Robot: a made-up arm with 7 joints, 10 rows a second.
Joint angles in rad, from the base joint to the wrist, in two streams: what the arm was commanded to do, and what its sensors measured. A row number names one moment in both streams.
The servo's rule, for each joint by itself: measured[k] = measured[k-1] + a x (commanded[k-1-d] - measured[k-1]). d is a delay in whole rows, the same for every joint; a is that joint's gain. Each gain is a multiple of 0.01, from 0.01 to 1. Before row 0 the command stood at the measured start. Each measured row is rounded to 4 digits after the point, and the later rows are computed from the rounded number. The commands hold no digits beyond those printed.
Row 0, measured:
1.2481 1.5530 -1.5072 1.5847 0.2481 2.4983 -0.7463
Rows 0 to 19, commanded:
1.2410 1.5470 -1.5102 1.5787 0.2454 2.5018 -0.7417
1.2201 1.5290 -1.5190 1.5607 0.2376 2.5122 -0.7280
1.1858 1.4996 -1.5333 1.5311 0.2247 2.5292 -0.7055
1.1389 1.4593 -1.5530 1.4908 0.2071 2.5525 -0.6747
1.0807 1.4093 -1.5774 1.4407 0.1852 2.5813 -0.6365
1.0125 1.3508 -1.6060 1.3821 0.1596 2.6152 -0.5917
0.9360 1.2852 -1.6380 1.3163 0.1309 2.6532 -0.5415
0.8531 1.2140 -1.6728 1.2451 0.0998 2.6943 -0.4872
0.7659 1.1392 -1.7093 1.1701 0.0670 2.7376 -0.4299
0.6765 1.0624 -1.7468 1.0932 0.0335 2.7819 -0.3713
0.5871 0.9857 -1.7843 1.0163 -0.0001 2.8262 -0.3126
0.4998 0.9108 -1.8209 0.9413 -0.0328 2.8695 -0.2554
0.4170 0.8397 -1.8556 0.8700 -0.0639 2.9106 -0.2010
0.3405 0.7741 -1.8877 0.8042 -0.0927 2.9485 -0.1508
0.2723 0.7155 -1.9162 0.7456 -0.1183 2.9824 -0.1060
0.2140 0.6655 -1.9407 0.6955 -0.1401 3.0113 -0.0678
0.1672 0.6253 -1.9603 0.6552 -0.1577 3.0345 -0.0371
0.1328 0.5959 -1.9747 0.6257 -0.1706 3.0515 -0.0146
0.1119 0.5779 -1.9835 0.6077 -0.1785 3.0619 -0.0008
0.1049 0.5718 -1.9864 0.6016 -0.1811 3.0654 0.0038
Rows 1 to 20, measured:
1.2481 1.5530 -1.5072 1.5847 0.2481 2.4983 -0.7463
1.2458 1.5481 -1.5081 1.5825 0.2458 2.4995 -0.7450
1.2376 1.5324 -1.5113 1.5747 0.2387 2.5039 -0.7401
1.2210 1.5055 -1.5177 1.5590 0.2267 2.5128 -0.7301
1.1947 1.4676 -1.5279 1.5344 0.2098 2.5267 -0.7140
1.1582 1.4198 -1.5423 1.5007 0.1886 2.5458 -0.6915
1.1116 1.3632 -1.5608 1.4580 0.1637 2.5701 -0.6626
1.0554 1.2992 -1.5832 1.4070 0.1355 2.5992 -0.6275
0.9907 1.2293 -1.6092 1.3487 0.1048 2.6325 -0.5868
0.9188 1.1554 -1.6382 1.2844 0.0723 2.6693 -0.5413
0.8413 1.0791 -1.6697 1.2156 0.0389 2.7087 -0.4920
0.7600 1.0025 -1.7029 1.1439 0.0054 2.7498 -0.4400
0.6767 0.9273 -1.7371 1.0710 -0.0275 2.7917 -0.3865
0.5936 0.8555 -1.7715 0.9986 -0.0588 2.8333 -0.3327
0.5126 0.7888 -1.8052 0.9286 -0.0880 2.8736 -0.2799
0.4357 0.7287 -1.8374 0.8627 -0.1141 2.9117 -0.2295
0.3648 0.6769 -1.8674 0.8025 -0.1365 2.9466 -0.1826
0.3016 0.6346 -1.8943 0.7495 -0.1547 2.9774 -0.1404
0.2476 0.6029 -1.9176 0.7049 -0.1684 3.0033 -0.1039
0.2042 0.5824 -1.9367 0.6699 -0.1771 3.0238 -0.0740
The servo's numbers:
d 1
a 0.32 0.82 0.29 0.36 0.86 0.35 0.29

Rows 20 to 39, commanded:
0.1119 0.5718 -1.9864 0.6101 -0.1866 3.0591 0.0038
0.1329 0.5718 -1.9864 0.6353 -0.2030 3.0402 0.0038
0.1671 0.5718 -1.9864 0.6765 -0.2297 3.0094 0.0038
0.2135 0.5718 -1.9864 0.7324 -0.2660 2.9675 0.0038
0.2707 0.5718 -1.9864 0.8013 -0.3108 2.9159 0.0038
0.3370 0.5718 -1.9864 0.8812 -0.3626 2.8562 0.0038
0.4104 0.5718 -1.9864 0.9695 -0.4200 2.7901 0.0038
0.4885 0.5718 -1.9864 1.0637 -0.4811 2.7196 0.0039
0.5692 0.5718 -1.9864 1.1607 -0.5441 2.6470 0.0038
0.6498 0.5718 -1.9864 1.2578 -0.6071 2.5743 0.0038
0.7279 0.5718 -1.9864 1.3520 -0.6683 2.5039 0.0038
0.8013 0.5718 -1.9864 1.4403 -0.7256 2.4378 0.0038
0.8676 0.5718 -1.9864 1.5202 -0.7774 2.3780 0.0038
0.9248 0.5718 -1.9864 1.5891 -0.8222 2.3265 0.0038
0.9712 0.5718 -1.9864 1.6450 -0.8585 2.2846 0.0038
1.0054 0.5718 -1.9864 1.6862 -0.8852 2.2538 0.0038
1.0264 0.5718 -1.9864 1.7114 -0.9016 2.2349 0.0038
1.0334 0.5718 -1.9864 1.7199 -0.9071 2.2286 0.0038
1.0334 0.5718 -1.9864 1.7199 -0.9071 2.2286 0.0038
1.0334 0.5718 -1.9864 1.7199 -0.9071 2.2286 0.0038
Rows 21 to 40, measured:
0.1724 0.5737 -1.9511 0.6453 -0.1805 3.0384 -0.0514
0.1530 0.5721 -1.9613 0.6326 -0.1857 3.0456 -0.0354
0.1466 0.5719 -1.9686 0.6336 -0.2006 3.0437 -0.0240
0.1532 0.5718 -1.9738 0.6490 -0.2256 3.0317 -0.0159
0.1725 0.5718 -1.9775 0.6790 -0.2603 3.0092 -0.0102
0.2039 0.5718 -1.9801 0.7230 -0.3037 2.9765 -0.0061
0.2465 0.5718 -1.9819 0.7800 -0.3544 2.9344 -0.0032
0.2989 0.5718 -1.9832 0.8482 -0.4108 2.8839 -0.0012
0.3596 0.5718 -1.9841 0.9258 -0.4713 2.8264 0.0003
0.4267 0.5718 -1.9848 1.0104 -0.5339 2.7636 0.0013
0.4981 0.5718 -1.9853 1.0995 -0.5969 2.6973 0.0020
0.5716 0.5718 -1.9856 1.1904 -0.6583 2.6296 0.0025
0.6451 0.5718 -1.9858 1.2804 -0.7162 2.5625 0.0029
0.7163 0.5718 -1.9860 1.3667 -0.7688 2.4979 0.0032
0.7830 0.5718 -1.9861 1.4468 -0.8147 2.4379 0.0034
0.8432 0.5718 -1.9862 1.5182 -0.8524 2.3842 0.0035
0.8951 0.5718 -1.9863 1.5787 -0.8806 2.3386 0.0036
0.9371 0.5718 -1.9863 1.6265 -0.8987 2.3023 0.0037
0.9679 0.5718 -1.9863 1.6601 -0.9059 2.2765 0.0037
0.9889 0.5718 -1.9863 1.6816 -0.9069 2.2597 0.0037

